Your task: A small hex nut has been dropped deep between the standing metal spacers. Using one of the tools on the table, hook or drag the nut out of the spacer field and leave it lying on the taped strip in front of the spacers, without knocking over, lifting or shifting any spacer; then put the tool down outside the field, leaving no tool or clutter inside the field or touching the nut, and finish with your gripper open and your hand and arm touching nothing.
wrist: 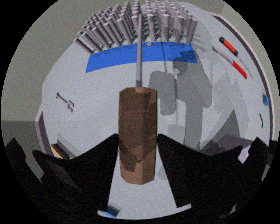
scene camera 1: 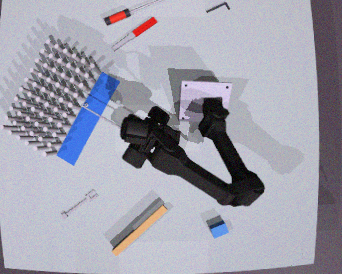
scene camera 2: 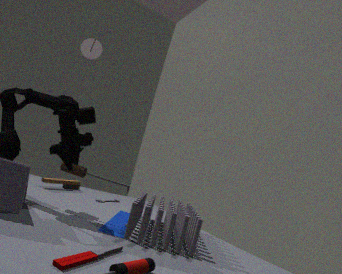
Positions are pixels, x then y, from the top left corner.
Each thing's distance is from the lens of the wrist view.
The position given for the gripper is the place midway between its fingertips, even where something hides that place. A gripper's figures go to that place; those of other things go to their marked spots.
gripper (wrist: 138,138): 0.10 m
brown-handled hook tool (wrist: 137,135): 0.08 m
blue taped strip (wrist: 159,51): 0.30 m
The marked spots on the brown-handled hook tool and the blue taped strip are 0.26 m apart.
